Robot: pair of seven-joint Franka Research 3 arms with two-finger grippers.
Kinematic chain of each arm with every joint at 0, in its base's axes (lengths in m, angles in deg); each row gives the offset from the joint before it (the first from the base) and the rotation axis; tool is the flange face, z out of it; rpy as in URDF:
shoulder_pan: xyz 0 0 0.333 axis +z
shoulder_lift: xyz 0 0 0 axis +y
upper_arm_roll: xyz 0 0 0.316 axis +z
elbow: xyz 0.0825 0 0 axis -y
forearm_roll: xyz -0.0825 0 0.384 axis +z
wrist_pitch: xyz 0 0 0 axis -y
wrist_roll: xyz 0.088 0 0 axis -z
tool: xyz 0 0 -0.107 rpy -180 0 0
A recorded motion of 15 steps. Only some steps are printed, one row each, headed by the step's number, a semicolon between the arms.
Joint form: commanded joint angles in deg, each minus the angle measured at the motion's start. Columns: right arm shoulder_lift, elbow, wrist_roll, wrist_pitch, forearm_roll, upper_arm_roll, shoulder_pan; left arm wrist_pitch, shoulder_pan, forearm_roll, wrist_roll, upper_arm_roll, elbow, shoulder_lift.
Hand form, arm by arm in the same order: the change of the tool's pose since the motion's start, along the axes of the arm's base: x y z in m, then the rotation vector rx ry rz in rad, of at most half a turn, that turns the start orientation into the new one. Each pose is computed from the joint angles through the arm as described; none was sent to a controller.
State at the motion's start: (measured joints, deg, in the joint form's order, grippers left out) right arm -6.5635 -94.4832 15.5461 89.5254 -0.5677 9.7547 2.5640; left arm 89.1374 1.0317 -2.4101 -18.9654 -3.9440 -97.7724 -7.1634
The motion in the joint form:
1: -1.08 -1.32 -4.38 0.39 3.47 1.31 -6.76; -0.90 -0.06 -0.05 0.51 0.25 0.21 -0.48
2: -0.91 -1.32 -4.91 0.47 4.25 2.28 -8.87; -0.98 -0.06 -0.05 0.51 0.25 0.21 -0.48
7: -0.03 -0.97 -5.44 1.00 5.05 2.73 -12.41; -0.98 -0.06 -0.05 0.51 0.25 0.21 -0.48
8: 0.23 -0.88 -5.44 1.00 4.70 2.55 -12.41; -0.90 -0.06 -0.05 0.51 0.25 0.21 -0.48
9: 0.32 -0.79 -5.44 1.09 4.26 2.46 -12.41; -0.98 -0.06 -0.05 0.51 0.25 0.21 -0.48
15: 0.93 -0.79 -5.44 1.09 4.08 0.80 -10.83; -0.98 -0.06 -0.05 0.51 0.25 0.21 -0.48
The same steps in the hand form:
1: 0.0025 -0.0411 -0.0010 0.0518 0.0070 -0.0174; -0.0040 0.0017 0.0047 -0.0010 0.0034 -0.0062
2: 0.0049 -0.0492 -0.0026 0.0633 0.0098 -0.0279; -0.0041 0.0017 0.0046 -0.0009 0.0048 -0.0062
7: 0.0134 -0.0757 -0.0066 0.0796 0.0092 -0.0725; -0.0041 0.0017 0.0046 -0.0009 0.0048 -0.0062
8: 0.0149 -0.0783 -0.0082 0.0746 0.0115 -0.0758; -0.0040 0.0017 0.0047 -0.0010 0.0034 -0.0062
9: 0.0157 -0.0801 -0.0081 0.0676 0.0092 -0.0775; -0.0041 0.0017 0.0046 -0.0009 0.0048 -0.0062
15: 0.0188 -0.0825 -0.0132 0.0687 0.0192 -0.0791; -0.0041 0.0017 0.0046 -0.0009 0.0048 -0.0062

